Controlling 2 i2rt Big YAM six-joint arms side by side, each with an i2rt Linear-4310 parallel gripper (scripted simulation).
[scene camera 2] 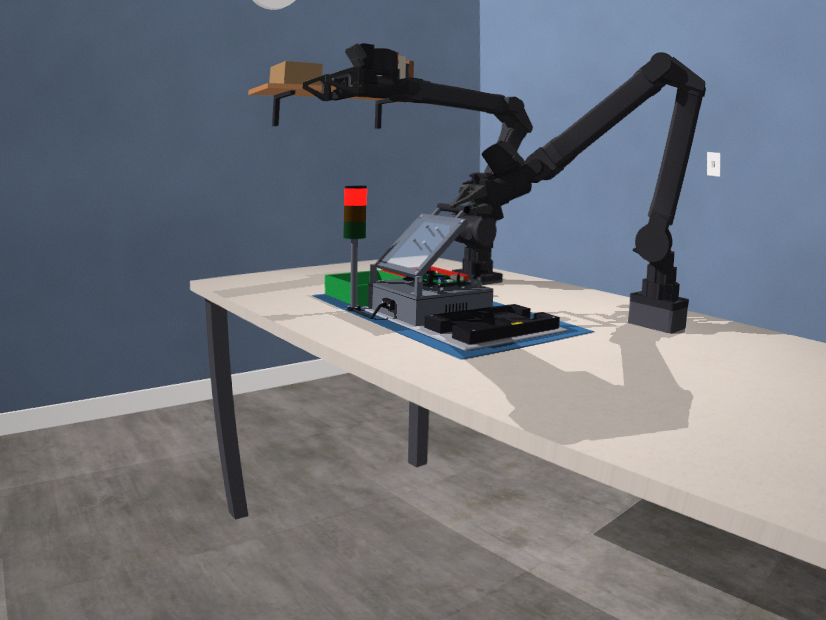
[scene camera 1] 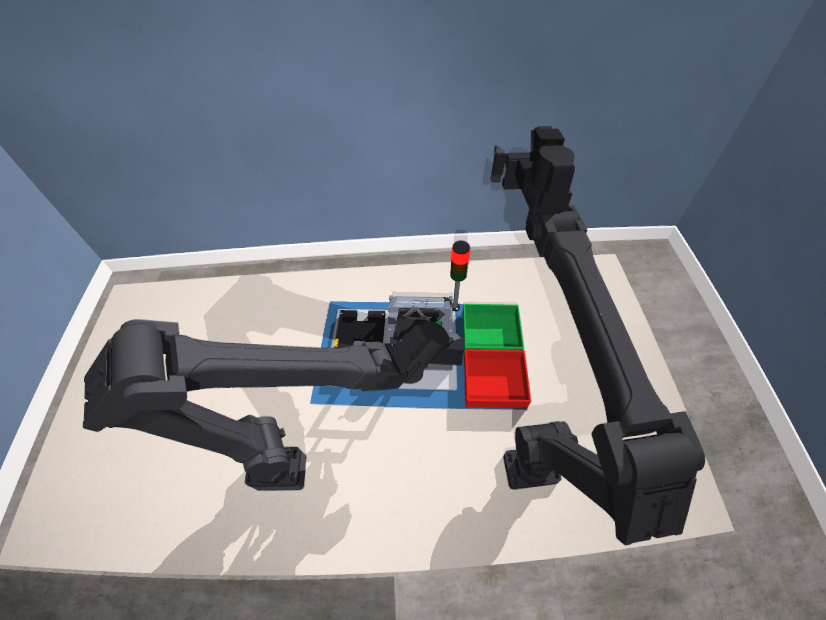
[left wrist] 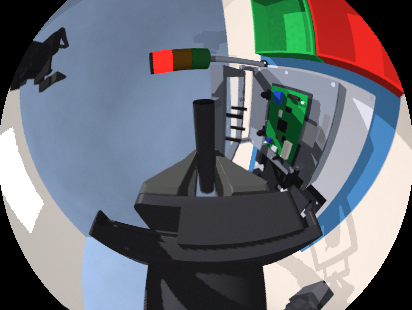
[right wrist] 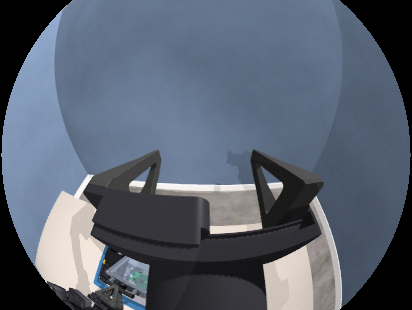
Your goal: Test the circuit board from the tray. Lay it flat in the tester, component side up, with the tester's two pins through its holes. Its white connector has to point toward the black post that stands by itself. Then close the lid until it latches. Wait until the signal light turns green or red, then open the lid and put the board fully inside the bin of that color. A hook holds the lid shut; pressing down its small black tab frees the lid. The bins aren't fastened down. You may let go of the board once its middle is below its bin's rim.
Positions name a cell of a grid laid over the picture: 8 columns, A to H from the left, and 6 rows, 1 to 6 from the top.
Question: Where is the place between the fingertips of the left gripper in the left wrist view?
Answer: At D3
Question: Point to a clear lid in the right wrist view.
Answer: C6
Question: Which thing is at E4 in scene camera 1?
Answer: A green bin.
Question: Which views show the right gripper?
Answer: Scene camera 2, scene camera 1, the left wrist view and the right wrist view: all of them.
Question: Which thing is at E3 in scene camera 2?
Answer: A clear lid.
